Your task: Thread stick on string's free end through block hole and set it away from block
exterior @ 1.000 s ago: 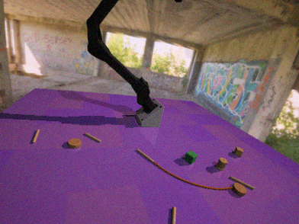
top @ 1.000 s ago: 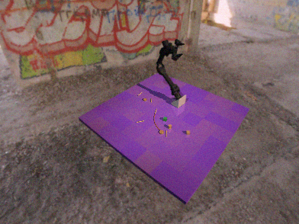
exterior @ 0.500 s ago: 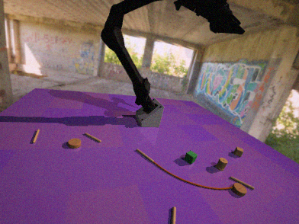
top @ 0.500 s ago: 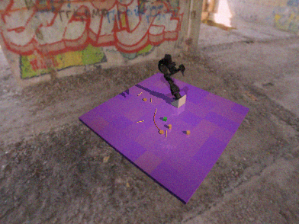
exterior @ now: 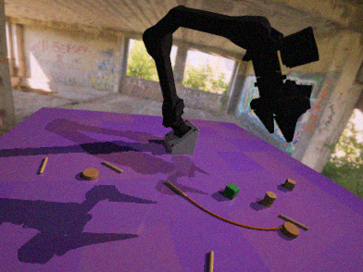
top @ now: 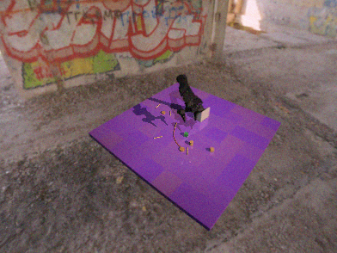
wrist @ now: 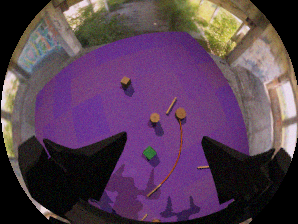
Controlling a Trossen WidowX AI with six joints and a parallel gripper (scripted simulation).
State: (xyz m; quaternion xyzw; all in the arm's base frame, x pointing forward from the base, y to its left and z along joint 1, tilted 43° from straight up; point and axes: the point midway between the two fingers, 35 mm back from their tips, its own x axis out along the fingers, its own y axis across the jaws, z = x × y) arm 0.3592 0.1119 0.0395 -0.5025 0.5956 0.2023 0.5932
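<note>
Right now my gripper tip is 40 mm past the green cube, 50 mm to the left of it and 190 mm above it. Also, from my gripper tip: thin wooden stick: 90 mm behind, 200 mm to the right, 200 mm below.
</note>
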